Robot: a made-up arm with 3 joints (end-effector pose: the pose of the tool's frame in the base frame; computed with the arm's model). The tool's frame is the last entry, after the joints.
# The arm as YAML. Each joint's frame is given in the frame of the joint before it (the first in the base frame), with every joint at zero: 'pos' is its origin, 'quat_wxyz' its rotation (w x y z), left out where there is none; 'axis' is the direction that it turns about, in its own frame. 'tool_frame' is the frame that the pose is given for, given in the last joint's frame.
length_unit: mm
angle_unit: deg
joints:
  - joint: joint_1
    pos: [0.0, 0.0, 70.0]
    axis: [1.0, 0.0, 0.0]
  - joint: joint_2
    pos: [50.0, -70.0, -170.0]
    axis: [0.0, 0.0, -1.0]
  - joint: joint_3
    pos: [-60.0, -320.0, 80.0]
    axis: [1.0, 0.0, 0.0]
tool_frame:
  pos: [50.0, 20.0, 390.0]
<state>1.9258 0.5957 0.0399</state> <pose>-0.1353 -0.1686 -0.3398 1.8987 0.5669 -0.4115</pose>
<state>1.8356 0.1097 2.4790</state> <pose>-0.0230 0.5395 -0.4480 -1.9663 0.0410 0.1230</pose>
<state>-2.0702 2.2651 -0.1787</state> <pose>-0.1211 0.2138 -0.1440 -1.0798 -2.0714 -1.4946</pose>
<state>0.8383 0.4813 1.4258</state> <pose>-0.2843 -0.4501 -0.4512 2.2113 -0.1736 -0.5738</pose>
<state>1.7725 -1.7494 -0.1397</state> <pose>0.2938 -0.2802 -0.0242 1.1610 -1.5576 1.0996</pose>
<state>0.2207 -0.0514 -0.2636</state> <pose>0.0502 -0.3244 0.2855 -0.0429 -0.0123 0.0499</pose>
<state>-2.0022 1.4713 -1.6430</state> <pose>0.1162 -0.1031 0.1762 2.0237 0.3379 1.8610</pose>
